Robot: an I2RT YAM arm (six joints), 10 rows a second.
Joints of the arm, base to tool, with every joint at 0 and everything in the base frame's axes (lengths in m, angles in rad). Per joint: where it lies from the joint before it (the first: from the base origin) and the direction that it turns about. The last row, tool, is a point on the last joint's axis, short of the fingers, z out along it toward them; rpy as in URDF.
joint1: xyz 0.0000 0.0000 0.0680 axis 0 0 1
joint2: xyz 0.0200 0.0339 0.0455 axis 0 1 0
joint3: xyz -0.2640 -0.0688 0.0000 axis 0 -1 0
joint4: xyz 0.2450 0.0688 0.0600 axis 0 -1 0
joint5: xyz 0.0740 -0.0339 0.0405 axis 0 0 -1
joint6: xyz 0.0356 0.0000 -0.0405 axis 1 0 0
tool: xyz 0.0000 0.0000 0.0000 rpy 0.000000 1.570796 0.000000
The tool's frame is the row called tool.
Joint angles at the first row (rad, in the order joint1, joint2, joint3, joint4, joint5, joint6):
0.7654, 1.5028, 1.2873, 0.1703, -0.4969, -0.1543
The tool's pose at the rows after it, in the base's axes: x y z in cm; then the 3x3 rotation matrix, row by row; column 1 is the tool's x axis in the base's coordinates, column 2 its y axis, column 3 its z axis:
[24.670 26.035 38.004], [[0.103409 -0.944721 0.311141], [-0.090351 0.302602 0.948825], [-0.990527 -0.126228 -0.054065]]
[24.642 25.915 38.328], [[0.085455 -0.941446 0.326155], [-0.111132 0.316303 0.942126], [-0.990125 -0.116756 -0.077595]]
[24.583 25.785 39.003], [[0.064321 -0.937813 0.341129], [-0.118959 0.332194 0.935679], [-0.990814 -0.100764 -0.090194]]
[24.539 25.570 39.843], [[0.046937 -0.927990 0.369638], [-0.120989 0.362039 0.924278], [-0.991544 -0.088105 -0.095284]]
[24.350 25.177 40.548], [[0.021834 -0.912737 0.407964], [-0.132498 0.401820 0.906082], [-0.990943 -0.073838 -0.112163]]
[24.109 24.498 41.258], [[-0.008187 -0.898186 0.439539], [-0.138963 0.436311 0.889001], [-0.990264 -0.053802 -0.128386]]
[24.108 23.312 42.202], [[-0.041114 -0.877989 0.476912], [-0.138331 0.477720 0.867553], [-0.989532 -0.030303 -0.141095]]
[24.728 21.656 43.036], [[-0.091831 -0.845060 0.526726], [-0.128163 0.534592 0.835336], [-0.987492 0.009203 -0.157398]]
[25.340 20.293 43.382], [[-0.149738 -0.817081 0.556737], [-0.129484 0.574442 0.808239], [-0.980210 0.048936 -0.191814]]
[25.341 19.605 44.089], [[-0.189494 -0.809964 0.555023], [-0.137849 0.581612 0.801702], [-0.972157 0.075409 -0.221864]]
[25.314 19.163 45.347], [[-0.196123 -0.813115 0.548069], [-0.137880 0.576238 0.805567], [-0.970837 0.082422 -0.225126]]
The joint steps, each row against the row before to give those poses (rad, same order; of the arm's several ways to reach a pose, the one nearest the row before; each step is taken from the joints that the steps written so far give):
0.0004, -0.0042, 0.0096, -0.0297, 0.0096, -0.0012
-0.0004, -0.0030, 0.0209, -0.0500, 0.0167, -0.0015
0.0000, -0.0031, 0.0297, -0.0461, 0.0168, 0.0115
-0.0007, -0.0046, 0.0313, -0.0401, 0.0302, 0.0137
-0.0004, -0.0118, 0.0248, -0.0530, 0.0427, 0.0122
-0.0065, -0.0187, 0.0191, -0.0538, 0.0301, 0.0179
-0.0236, -0.0217, 0.0252, -0.0595, 0.0203, 0.0222
-0.0489, -0.0134, 0.0305, -0.0607, 0.0118, 0.0362
-0.0446, -0.0034, 0.0279, -0.0683, -0.0019, 0.0282
-0.0187, 0.0019, 0.0461, -0.0778, -0.0138, 0.0134
-0.0130, 0.0107, 0.0652, -0.0599, -0.0202, 0.0007

